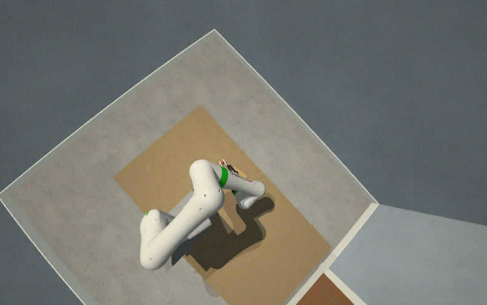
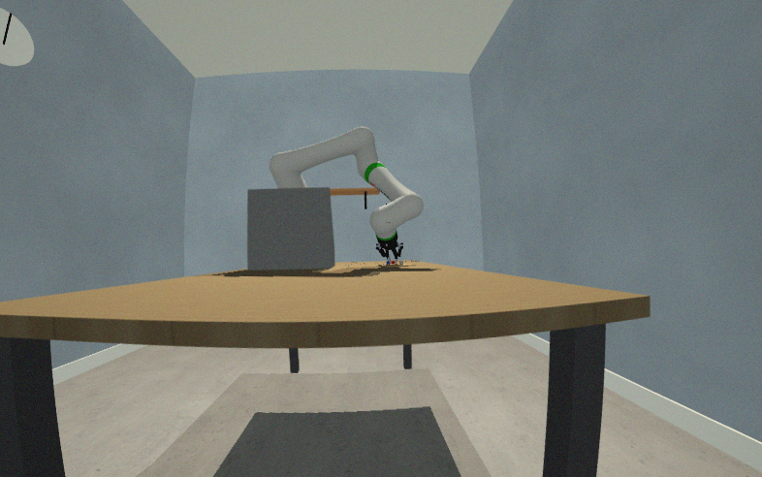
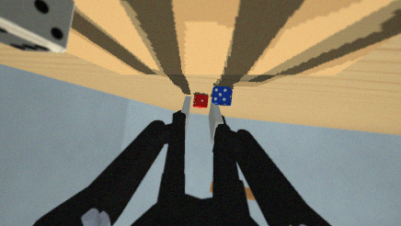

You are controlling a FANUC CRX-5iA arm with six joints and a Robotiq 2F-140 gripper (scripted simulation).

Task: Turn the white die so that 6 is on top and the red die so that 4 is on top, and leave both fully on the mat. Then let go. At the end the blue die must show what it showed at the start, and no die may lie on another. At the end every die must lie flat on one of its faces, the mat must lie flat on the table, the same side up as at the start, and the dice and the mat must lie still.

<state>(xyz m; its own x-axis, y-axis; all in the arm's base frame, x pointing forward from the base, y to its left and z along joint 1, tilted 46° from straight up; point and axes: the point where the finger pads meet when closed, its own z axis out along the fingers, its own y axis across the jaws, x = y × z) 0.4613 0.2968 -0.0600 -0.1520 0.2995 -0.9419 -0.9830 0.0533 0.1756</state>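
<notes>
The red die is 20 mm to the left of my hand and 20 mm below it. Round my hand: blue die: 20 mm behind, 40 mm to the right, 20 mm below; white die: 30 mm ahead, 150 mm to the right, 20 mm below; tan mat: 10 mm ahead, 150 mm to the right, 30 mm below.
</notes>
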